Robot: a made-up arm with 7 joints.
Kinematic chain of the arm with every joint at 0, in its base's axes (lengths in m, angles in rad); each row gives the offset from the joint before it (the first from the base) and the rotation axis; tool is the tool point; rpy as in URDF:
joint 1: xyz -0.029 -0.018 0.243 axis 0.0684 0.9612 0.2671
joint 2: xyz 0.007 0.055 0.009 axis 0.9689 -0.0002 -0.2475
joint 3: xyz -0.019 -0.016 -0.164 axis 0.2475 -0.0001 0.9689
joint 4: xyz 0.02 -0.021 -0.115 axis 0.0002 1 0
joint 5: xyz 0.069 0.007 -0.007 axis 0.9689 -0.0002 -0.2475
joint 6: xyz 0.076 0.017 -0.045 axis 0.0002 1 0
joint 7: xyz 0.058 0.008 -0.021 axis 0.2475 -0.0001 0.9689
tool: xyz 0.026 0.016 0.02 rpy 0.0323 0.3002 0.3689
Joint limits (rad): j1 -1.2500..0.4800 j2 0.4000..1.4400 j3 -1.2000..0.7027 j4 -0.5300..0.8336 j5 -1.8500..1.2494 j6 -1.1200..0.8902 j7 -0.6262..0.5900
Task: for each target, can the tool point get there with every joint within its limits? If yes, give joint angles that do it. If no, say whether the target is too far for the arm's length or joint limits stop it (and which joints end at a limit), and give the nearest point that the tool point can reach.
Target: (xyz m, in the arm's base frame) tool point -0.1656 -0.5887 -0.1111
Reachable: no: too far | nearest point -0.1572 -0.1586 -0.0367 | short by 0.437 m
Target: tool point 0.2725 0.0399 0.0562
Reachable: yes | joints -0.4842 0.7987 -0.6722 -0.3776 -1.1335 -0.4304 0.2089
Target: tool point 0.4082 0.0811 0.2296
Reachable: yes | joints -0.9800 0.5597 -0.1474 0.1865 -0.5896 -0.2036 0.4602
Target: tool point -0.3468 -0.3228 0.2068
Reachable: no: joint limits stop it (at a limit: joint 1, joint 2, joint 3, joint 4, joint 5, joint 6) | nearest point -0.1528 -0.1589 0.0401 | short by 0.304 m
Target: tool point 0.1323 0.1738 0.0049
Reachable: yes | joints -0.0602 1.3249 -0.8296 -0.1127 -0.1340 -0.8833 -0.4994
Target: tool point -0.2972 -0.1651 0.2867
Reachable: no: joint limits stop it (at a limit: joint 1, joint 2, joint 3, joint 4, joint 5, joint 6, joint 7) | nearest point -0.1240 -0.0941 0.0756 | short by 0.282 m
